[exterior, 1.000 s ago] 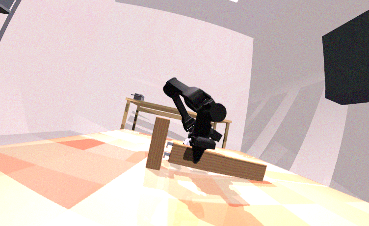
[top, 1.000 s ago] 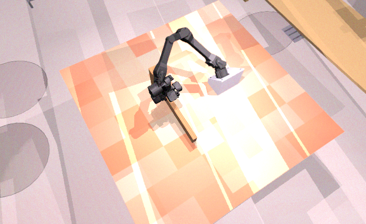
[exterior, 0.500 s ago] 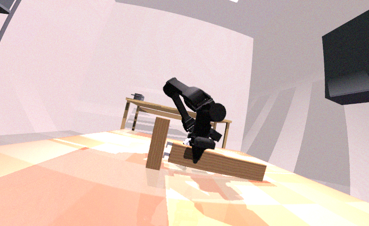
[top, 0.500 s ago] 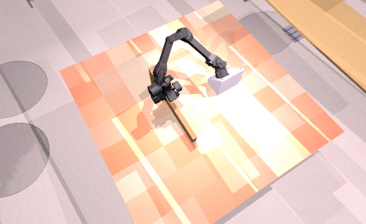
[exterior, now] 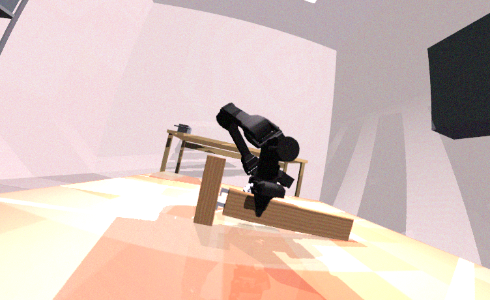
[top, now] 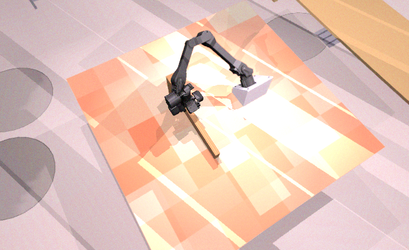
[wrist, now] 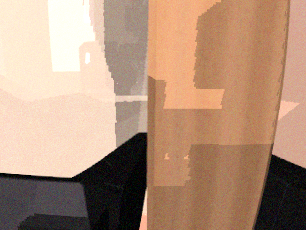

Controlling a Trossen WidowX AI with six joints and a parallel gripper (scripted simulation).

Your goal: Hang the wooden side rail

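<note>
My gripper tip is 1 cm short of the headboard post, 14 cm to the left of it and 4 cm below it.
</note>
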